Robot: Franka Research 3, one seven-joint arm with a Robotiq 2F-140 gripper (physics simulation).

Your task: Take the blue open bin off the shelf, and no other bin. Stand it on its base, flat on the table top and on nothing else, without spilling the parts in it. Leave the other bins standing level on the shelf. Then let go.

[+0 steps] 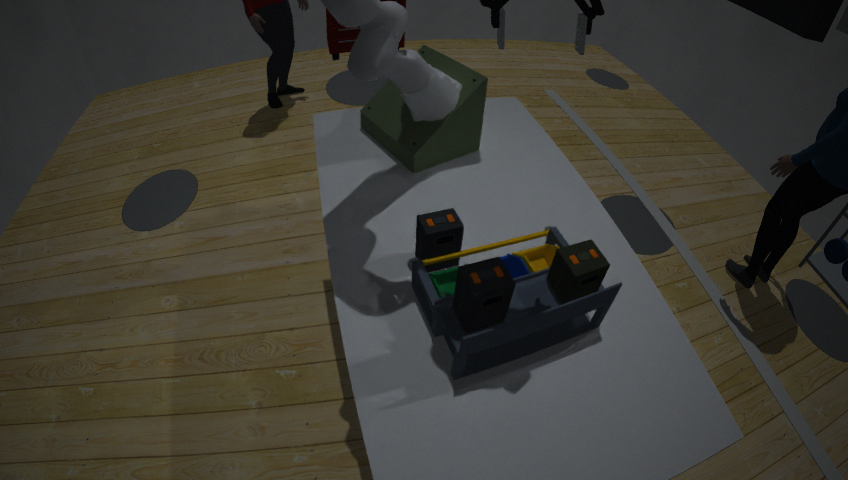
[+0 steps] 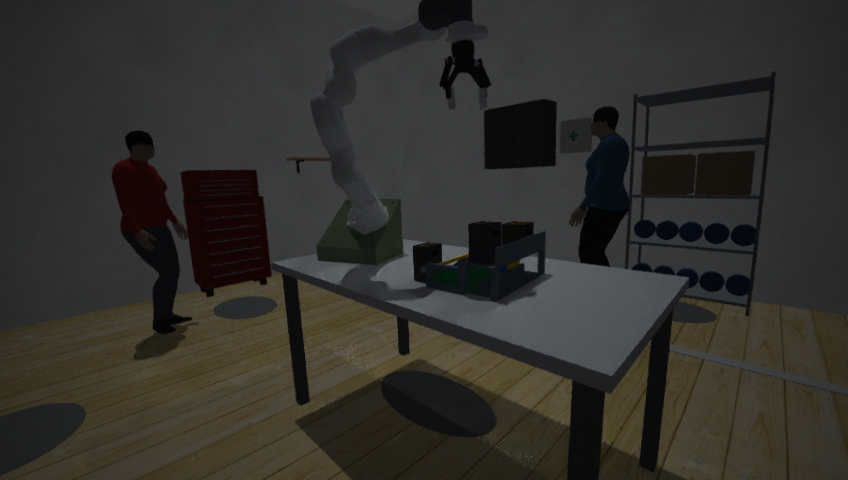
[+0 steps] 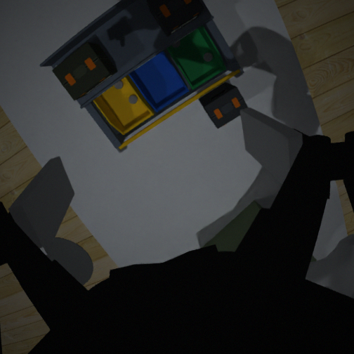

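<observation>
The blue open bin (image 1: pixel 514 266) (image 3: pixel 160 80) sits in the low grey-blue shelf (image 1: pixel 535 325) (image 2: pixel 520 249) (image 3: pixel 107 128), between the green bin (image 1: pixel 445 283) (image 2: pixel 446 277) (image 3: pixel 197 61) and the yellow bin (image 1: pixel 538 258) (image 3: pixel 122 106). All three look level. I cannot make out parts in the blue bin; small round parts show in the green and yellow ones. My gripper (image 1: pixel 540 50) (image 2: pixel 467 107) (image 3: pixel 153 152) is open and empty, high above the table top (image 1: pixel 624 416) (image 2: pixel 595 309) (image 3: pixel 165 195), on the robot-base side of the shelf.
A yellow bar (image 1: pixel 493 247) (image 3: pixel 175 112) runs along the shelf's base-side edge. Two dark blocks (image 1: pixel 484 294) (image 1: pixel 578 270) stand on the shelf's upper board. Another dark block (image 1: pixel 439 237) (image 2: pixel 426 261) (image 3: pixel 222 106) stands on the table beside the green bin's end. Two people stand beyond the table.
</observation>
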